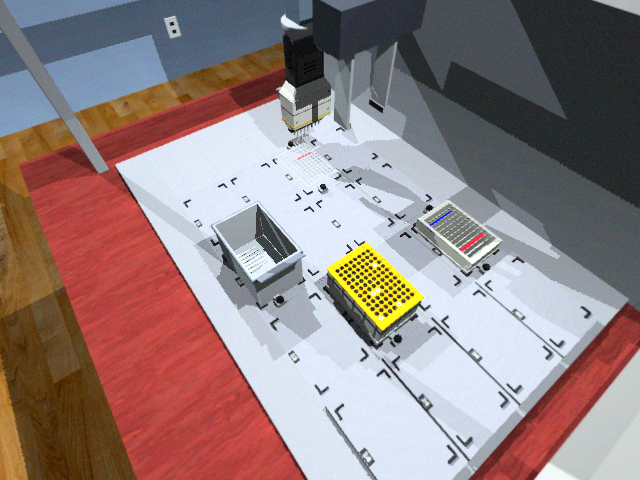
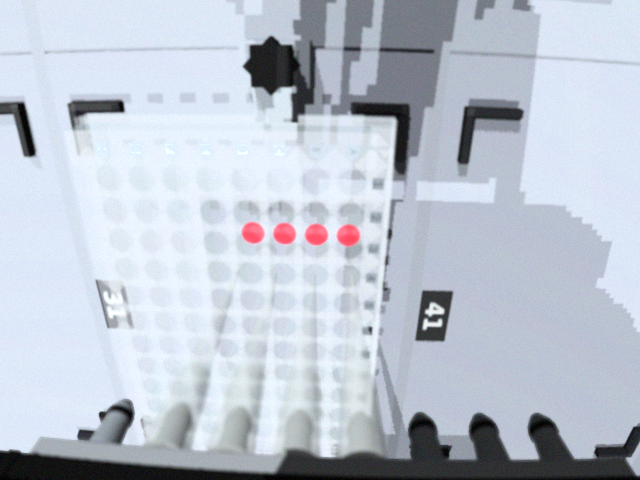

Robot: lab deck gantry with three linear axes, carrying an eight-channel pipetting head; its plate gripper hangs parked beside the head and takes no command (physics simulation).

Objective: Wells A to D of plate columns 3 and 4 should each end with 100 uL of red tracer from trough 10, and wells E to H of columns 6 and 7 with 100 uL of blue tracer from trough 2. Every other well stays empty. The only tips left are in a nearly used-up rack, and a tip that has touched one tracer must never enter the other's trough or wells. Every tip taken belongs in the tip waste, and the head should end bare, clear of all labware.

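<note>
The pipetting head (image 1: 305, 105) hangs over the far end of the clear plate (image 1: 316, 173) (image 2: 155, 125). Pale tips (image 2: 238, 428) are on several neighbouring channels, and their thin ends reach down over wells A to D near column 4; no red shows in them. The other nozzles (image 2: 483, 426) are bare. Red liquid (image 1: 305, 155) (image 2: 284, 234) shows in A to D of column 3. The trough rack (image 1: 422, 235) holds blue tracer (image 1: 440, 218) and red tracer (image 1: 471, 242). The yellow tip rack (image 1: 414, 296) has a few scattered white tips. The parked plate gripper (image 1: 360, 116) is open and empty.
The tip waste bin (image 1: 283, 285) stands left of the yellow rack at the front. Its walls rise high above the deck. Black corner brackets and round black knobs stand around the carriers. A grey upright post (image 1: 67, 111) stands at the left edge.
</note>
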